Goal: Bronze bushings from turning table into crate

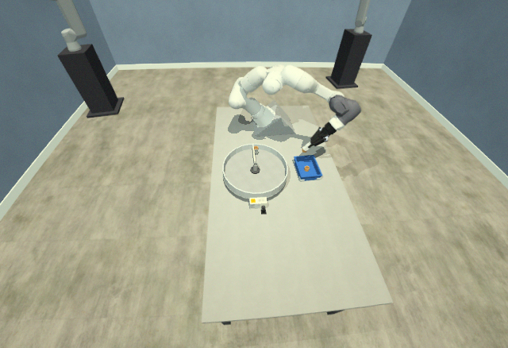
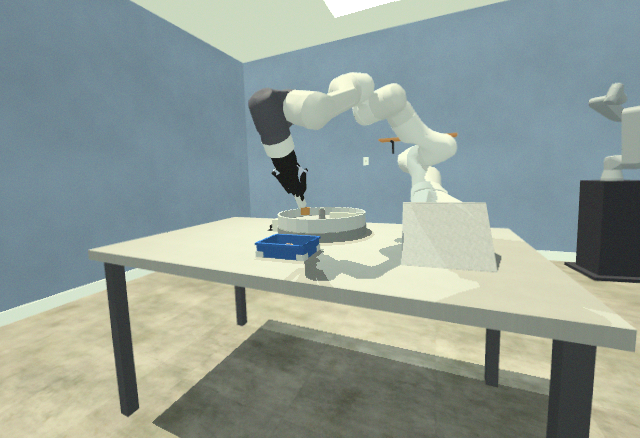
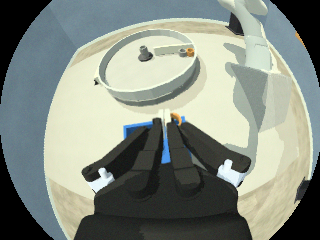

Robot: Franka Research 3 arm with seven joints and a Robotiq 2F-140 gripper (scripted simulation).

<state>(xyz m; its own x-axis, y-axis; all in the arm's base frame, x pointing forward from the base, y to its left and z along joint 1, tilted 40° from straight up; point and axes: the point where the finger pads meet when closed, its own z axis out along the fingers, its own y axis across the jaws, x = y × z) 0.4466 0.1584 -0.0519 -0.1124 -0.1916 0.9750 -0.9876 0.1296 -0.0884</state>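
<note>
The crate is 50 mm ahead of my hand, 10 mm to the left of it and 170 mm below it. The rest, counted from my hand: turning table: 20 mm ahead, 350 mm to the right, 140 mm below.
</note>
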